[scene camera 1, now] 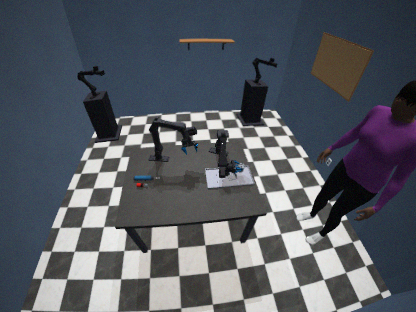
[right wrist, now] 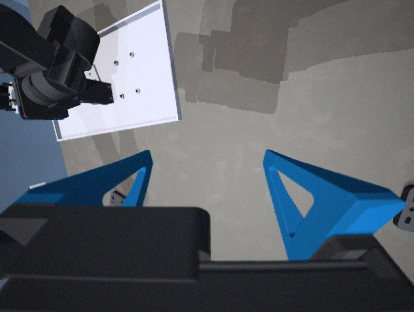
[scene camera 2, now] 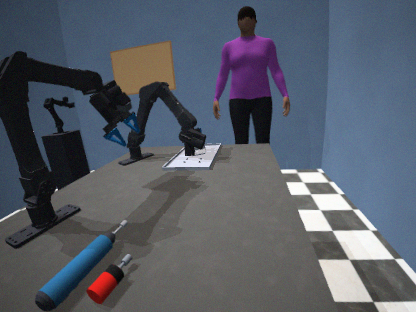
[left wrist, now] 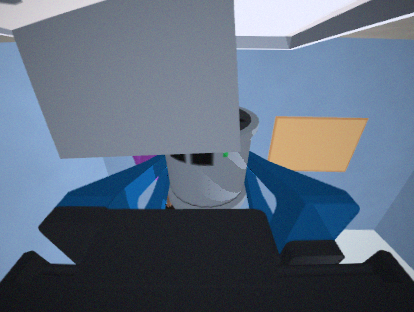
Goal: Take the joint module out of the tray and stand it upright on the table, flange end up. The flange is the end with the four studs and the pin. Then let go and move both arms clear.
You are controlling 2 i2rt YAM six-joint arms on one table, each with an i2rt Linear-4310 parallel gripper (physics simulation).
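Seen in the pictures: left gripper, fingertip midpoint: (scene camera 1: 242, 167) (right wrist: 28, 100) (left wrist: 207, 156); right gripper, fingertip midpoint: (scene camera 1: 191, 153) (right wrist: 207, 156) (scene camera 2: 132, 139); left arm's base at its link origin: (scene camera 1: 218, 152) (scene camera 2: 136, 159); right arm's base at its link origin: (scene camera 1: 158, 158) (scene camera 2: 46, 224).
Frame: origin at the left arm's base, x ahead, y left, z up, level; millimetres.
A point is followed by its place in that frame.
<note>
The joint module (left wrist: 207, 181) @(x 233, y 247, z 95 mm) is a grey cylinder with dark windows and a small green dot. My left gripper (left wrist: 207, 156) @(x 216, y 283, z 99 mm) is shut on it, blue fingers on both sides. In scene camera 1 the left gripper (scene camera 1: 237, 168) @(x 216, y 283, z 99 mm) is low over the white tray (scene camera 1: 229, 177), and the module is mostly hidden by the arm. The tray also shows in scene camera 2 (scene camera 2: 192, 156) @(x 284, y 162, z 6 mm) and in the right wrist view (right wrist: 117, 77) @(x 322, y 143, z 4 mm). My right gripper (scene camera 1: 189, 149) @(x 288, y -169, z 176 mm) is open and empty, held above the table left of the tray; it also shows in the right wrist view (right wrist: 207, 173).
A grey block (left wrist: 144, 77) @(x 260, y 233, z 41 mm) stands close in front of the left wrist camera. A blue screwdriver (scene camera 1: 143, 177) @(x 602, y -512, z 37 mm) and a red one (scene camera 1: 141, 185) @(x 680, y -484, z 29 mm) lie at the table's left side. A person in purple (scene camera 2: 250, 77) stands beyond the table's far end.
</note>
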